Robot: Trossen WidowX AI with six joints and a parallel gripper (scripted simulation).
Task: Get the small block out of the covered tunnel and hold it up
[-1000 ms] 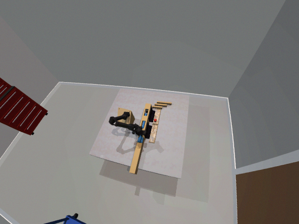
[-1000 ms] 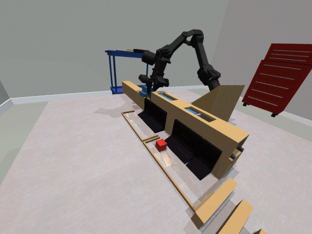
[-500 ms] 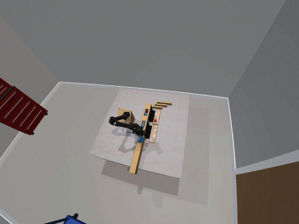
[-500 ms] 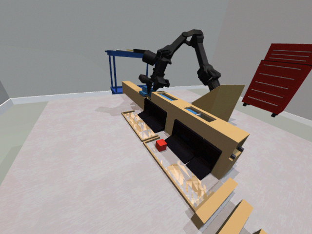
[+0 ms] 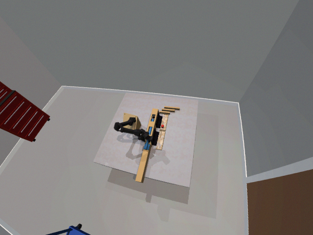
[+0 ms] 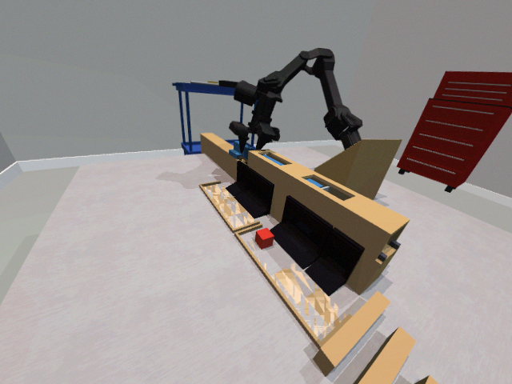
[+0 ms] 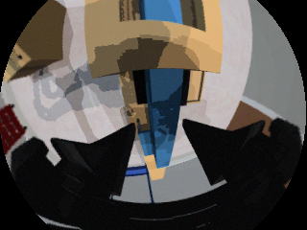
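Now: the tan covered tunnel 6 cm below my gripper tip, 4 cm to the left of it and 3 cm ahead of it.
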